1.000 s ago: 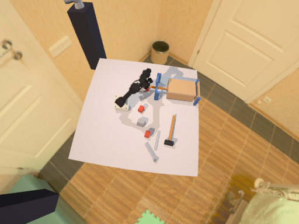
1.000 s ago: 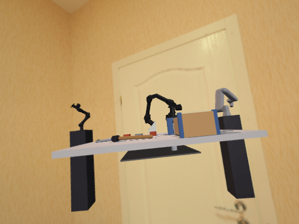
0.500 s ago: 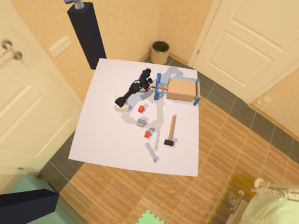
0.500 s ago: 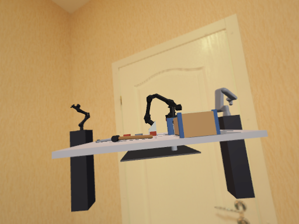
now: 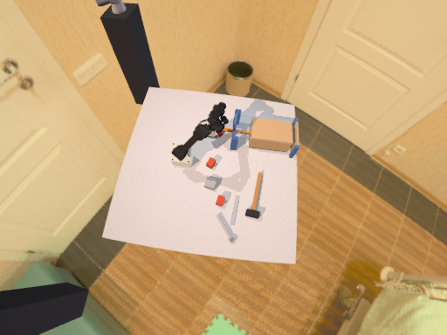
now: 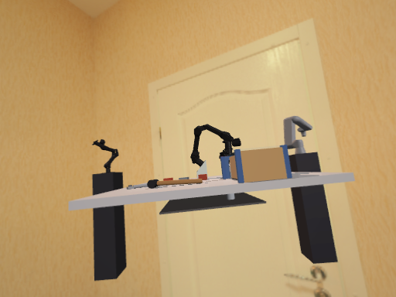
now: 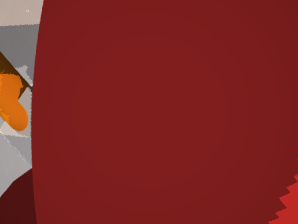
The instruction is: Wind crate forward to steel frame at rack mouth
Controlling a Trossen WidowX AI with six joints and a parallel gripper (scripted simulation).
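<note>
My gripper tip is now 10 mm short of the winch handle, 10 mm to the left of it and 20 mm below it. The rest, counted from my gripper tip: red knob (30 mm ahead, 40 mm to the right, 50 mm above); then blue frame (130 mm ahead, 50 mm to the left, 20 mm above); then white winch (40 mm behind, 30 mm to the left, 60 mm below).
</note>
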